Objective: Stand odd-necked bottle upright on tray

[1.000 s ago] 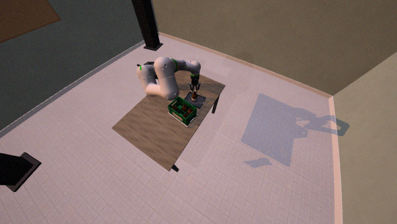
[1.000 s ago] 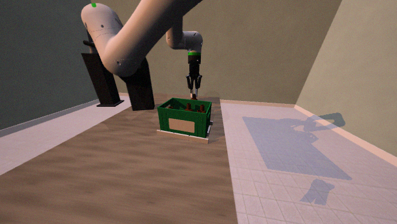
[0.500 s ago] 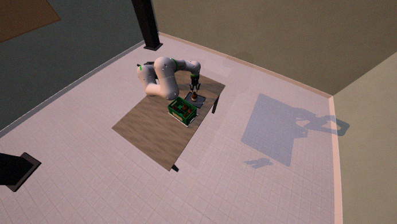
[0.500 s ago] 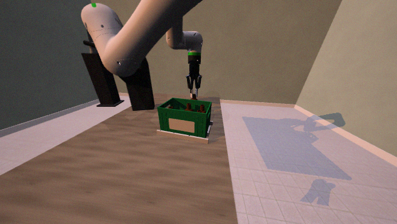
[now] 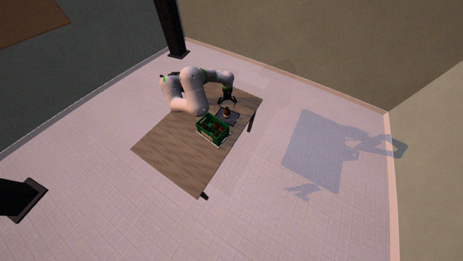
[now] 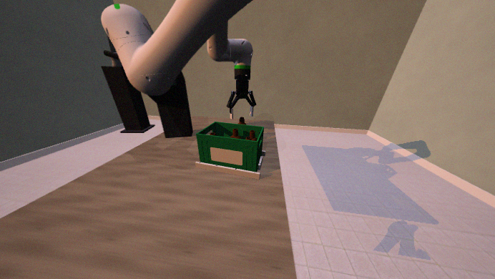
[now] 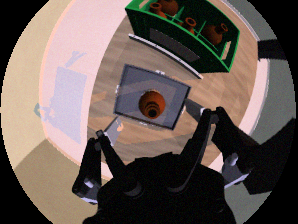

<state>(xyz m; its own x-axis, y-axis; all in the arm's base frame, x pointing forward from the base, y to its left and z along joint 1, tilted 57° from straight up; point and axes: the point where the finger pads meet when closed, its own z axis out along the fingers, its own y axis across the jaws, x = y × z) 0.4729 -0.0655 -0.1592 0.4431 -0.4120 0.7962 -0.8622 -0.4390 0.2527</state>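
My hand is 90 mm above the brown bottle. Round my hand: dark tray 160 mm below; green crate 270 mm to the right, 90 mm below, 50 mm behind.
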